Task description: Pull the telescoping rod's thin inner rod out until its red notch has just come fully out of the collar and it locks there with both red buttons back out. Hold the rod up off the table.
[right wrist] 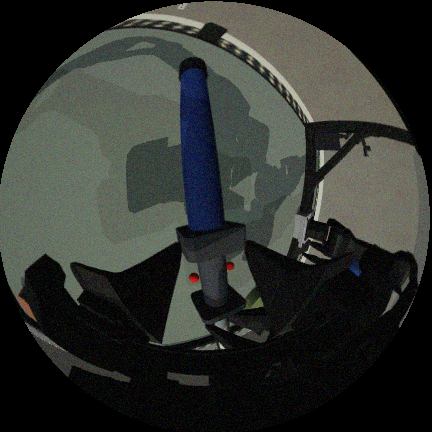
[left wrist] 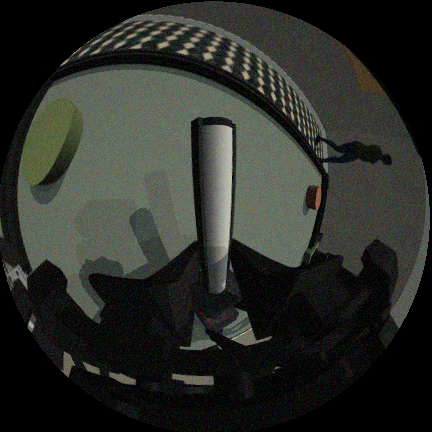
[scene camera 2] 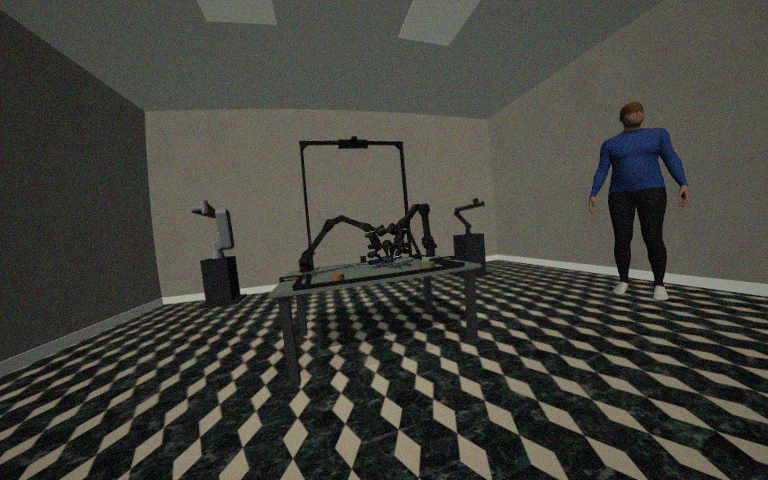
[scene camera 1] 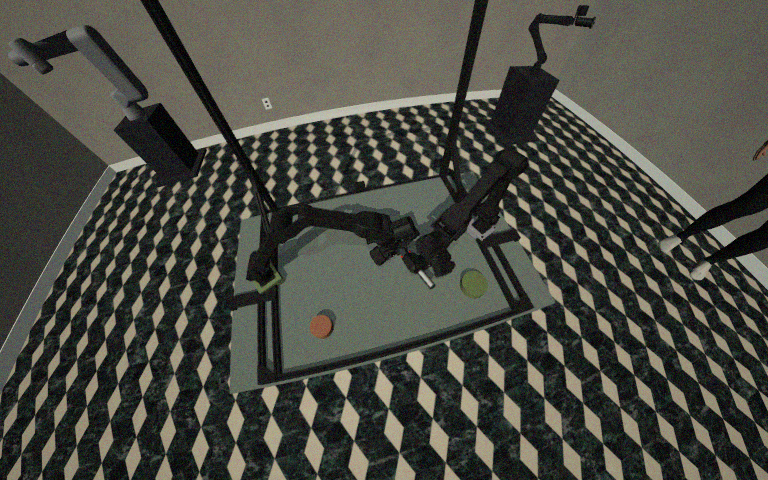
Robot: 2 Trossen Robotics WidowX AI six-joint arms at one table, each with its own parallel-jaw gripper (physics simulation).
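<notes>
The telescoping rod is held up off the table between both grippers. Its blue outer tube ends at a dark grey collar block. Beyond the block are a grey neck and a flange. Both red buttons stand out beside the neck. My right gripper is shut on the collar block. The pale inner rod has dark edges and a black end; my left gripper is shut on it. The red notch cannot be made out; fingers and collar hide part of the inner rod.
A green disc lies right of the rod in scene camera 1, and an orange disc lies lower left. A green square frame is beside the arm base at left. Dark rails edge the table.
</notes>
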